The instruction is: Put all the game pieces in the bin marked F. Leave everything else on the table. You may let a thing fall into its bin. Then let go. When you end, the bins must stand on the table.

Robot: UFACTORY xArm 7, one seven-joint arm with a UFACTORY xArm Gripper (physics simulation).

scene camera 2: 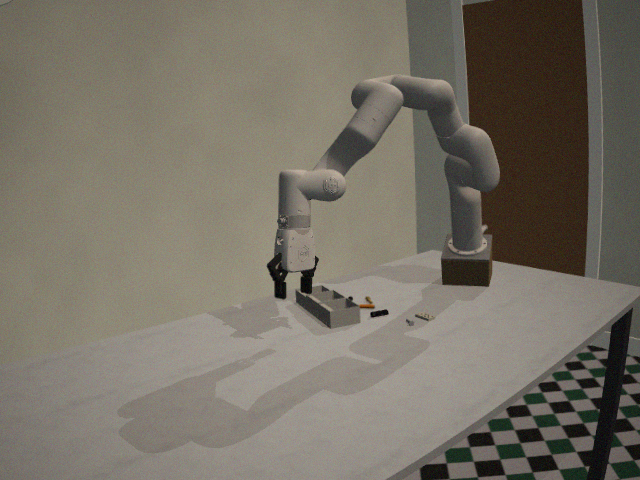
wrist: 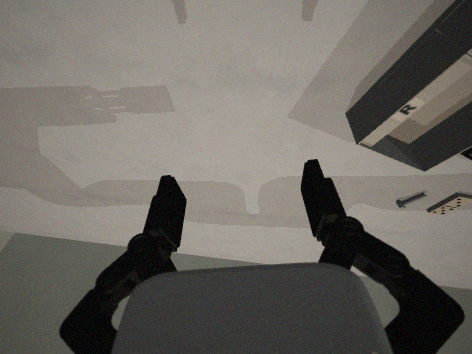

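Seen in the pictures: gripper, fingertip midpoint: (scene camera 2: 293, 295) (wrist: 239, 180); arm's base at its link origin: (scene camera 2: 467, 246).
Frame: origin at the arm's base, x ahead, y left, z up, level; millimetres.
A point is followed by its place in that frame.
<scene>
My gripper (scene camera 2: 293, 294) @[z -8, x 653, y -42 mm] (wrist: 239, 180) @[z -8, x 653, y -42 mm] is open and empty, low over the table beside the far-left end of the grey divided bin unit (scene camera 2: 345, 317) @[z -95, x 512, y -18 mm] (wrist: 415, 77) @[z -86, x 534, y -87 mm]. In the wrist view part of the unit shows at the upper right, with a label R on its near compartment; a mark F cannot be made out. A cream domino with black dots (scene camera 2: 424, 316) @[z -111, x 347, y 106 mm] (wrist: 452, 203) @[z -111, x 343, y 93 mm] lies on the table to the right of the unit. Other game pieces cannot be told for certain among the small things.
A small grey bolt-like piece (scene camera 2: 409, 322) @[z -108, x 411, y 109 mm] (wrist: 411, 199) @[z -112, x 400, y 95 mm] lies beside the domino. A black oblong thing (scene camera 2: 379, 313) @[z -109, x 408, y 1 mm] lies nearer the bins. An orange piece (scene camera 2: 367, 306) @[z -111, x 381, y -71 mm], a small yellowish piece (scene camera 2: 368, 299) @[z -110, x 337, y -110 mm] and a small dark thing (scene camera 2: 350, 298) @[z -104, x 376, y -143 mm] lie behind the unit's right end.
</scene>
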